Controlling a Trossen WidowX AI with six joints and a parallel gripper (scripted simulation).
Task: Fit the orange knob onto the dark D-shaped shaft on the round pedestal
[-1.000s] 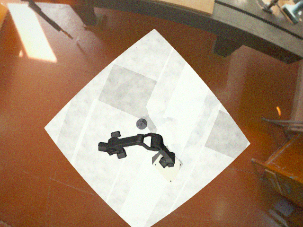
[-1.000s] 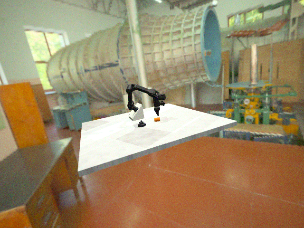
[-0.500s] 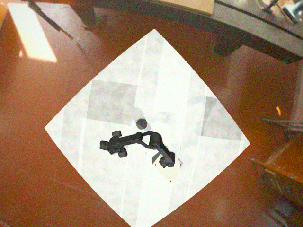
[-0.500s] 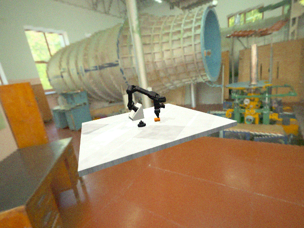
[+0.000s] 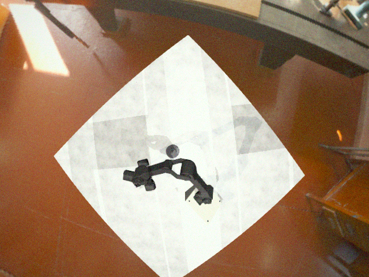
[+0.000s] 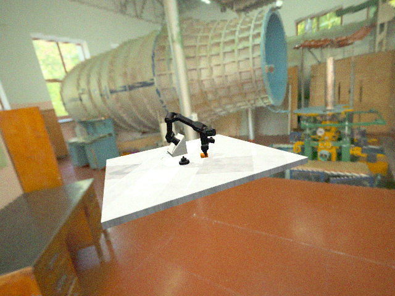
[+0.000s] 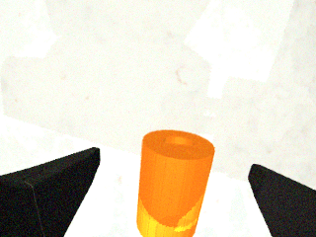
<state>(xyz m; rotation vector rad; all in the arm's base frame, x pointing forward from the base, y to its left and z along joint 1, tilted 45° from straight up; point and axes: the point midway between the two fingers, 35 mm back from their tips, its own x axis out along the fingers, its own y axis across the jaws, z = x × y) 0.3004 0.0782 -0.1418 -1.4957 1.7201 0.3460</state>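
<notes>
Now: the orange knob 1 cm behind my gripper tip and 2 cm to the right of it. Also, from my gripper tip: pedestal: 1 cm ahead, 20 cm to the right, 1 cm above.
</notes>
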